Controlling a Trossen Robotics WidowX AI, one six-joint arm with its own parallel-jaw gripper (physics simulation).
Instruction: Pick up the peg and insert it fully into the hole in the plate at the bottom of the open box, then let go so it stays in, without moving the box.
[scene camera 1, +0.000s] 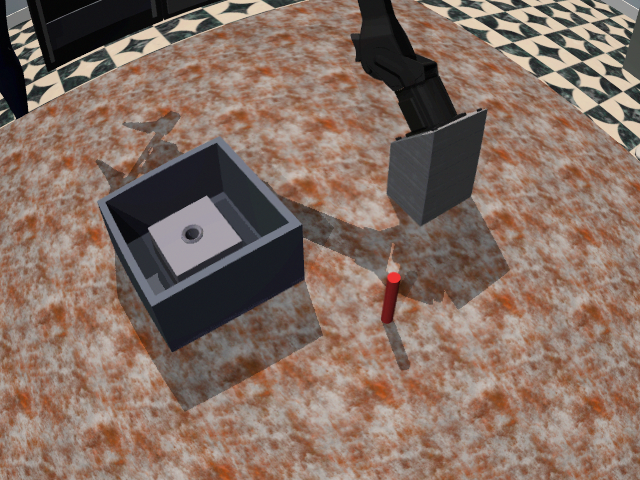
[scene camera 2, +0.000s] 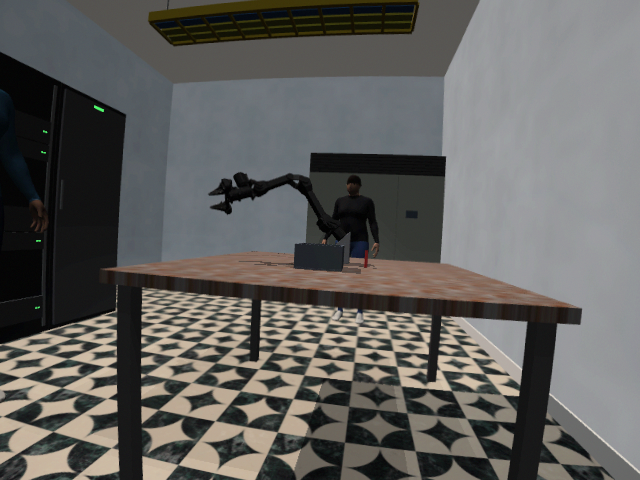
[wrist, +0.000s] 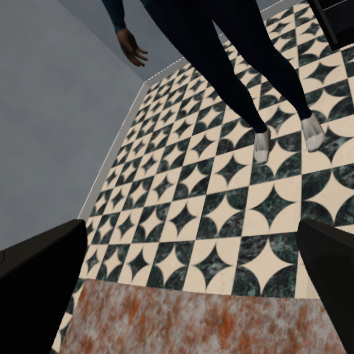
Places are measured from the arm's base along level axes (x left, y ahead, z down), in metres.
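Pixels of known places: gripper, fingertip midpoint: (scene camera 2: 209, 201) (wrist: 194, 231); arm's base at its link origin: (scene camera 1: 437, 125) (scene camera 2: 342, 238).
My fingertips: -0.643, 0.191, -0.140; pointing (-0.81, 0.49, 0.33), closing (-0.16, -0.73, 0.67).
Note:
Ahead of a thing's pixels: the offset from my fingertips to its top centre, as dx, dy, dz. "pt": to the spot under its first point. Level surfaces: height alone.
A red peg {+0.745, -0.007, +0.186} (scene camera 1: 390, 299) (scene camera 2: 366, 258) stands upright on the table, to the right of the box in scene camera 1. The open dark grey-blue box {+0.536, +0.111, +0.169} (scene camera 1: 237, 286) (scene camera 2: 318, 256) stands on the table. Inside it lies a pale square plate {+0.536, +0.111, +0.206} (scene camera 1: 170, 242) with a round hole {pt +0.528, +0.108, +0.220} (scene camera 1: 192, 234) in it; the hole is empty. My gripper (scene camera 2: 211, 200) (wrist: 194, 231) is open with nothing between its fingers, raised high above the table and well away from the peg and box. The gripper does not show in scene camera 1.
A grey block-shaped pedestal (scene camera 1: 431, 173) carries the arm's base, behind the peg in scene camera 1. The tabletop {dz +0.266} (scene camera 1: 330, 423) (scene camera 2: 258, 276) (wrist: 190, 325) has its edge in the wrist view. A person (scene camera 2: 354, 217) stands beyond the table, and another person (wrist: 240, 70) shows in the wrist view.

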